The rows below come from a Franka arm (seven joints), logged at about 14 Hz.
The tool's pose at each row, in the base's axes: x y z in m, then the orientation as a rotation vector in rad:
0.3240, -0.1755, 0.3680, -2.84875, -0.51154, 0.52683
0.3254, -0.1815, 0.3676, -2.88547, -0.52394, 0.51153
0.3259, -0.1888, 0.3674, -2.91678, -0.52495, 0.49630
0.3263, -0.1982, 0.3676, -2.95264, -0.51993, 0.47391
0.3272, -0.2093, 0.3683, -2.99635, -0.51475, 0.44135
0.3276, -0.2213, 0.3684, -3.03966, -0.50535, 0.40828
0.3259, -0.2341, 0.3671, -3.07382, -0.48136, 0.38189
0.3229, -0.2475, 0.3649, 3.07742, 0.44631, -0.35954
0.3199, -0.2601, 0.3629, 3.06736, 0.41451, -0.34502
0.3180, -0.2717, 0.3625, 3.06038, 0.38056, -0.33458
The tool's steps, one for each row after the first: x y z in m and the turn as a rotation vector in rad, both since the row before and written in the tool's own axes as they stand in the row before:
-0.0009, 0.0060, -0.0009, -0.03739, 0.00774, 0.00109
-0.0022, 0.0070, -0.0007, -0.02924, 0.00862, 0.00671
-0.0031, 0.0088, -0.0010, -0.03180, 0.01331, 0.01110
-0.0033, 0.0106, -0.0015, -0.03919, 0.01910, 0.01256
-0.0037, 0.0114, -0.0004, -0.03818, 0.01902, 0.01491
-0.0053, 0.0117, 0.0018, -0.02656, 0.01535, 0.02165
-0.0063, 0.0120, 0.0033, -0.01735, 0.01156, 0.02448
-0.0059, 0.0113, 0.0032, -0.01462, 0.00605, 0.02103
-0.0047, 0.0107, 0.0015, -0.01060, 0.00420, 0.02240

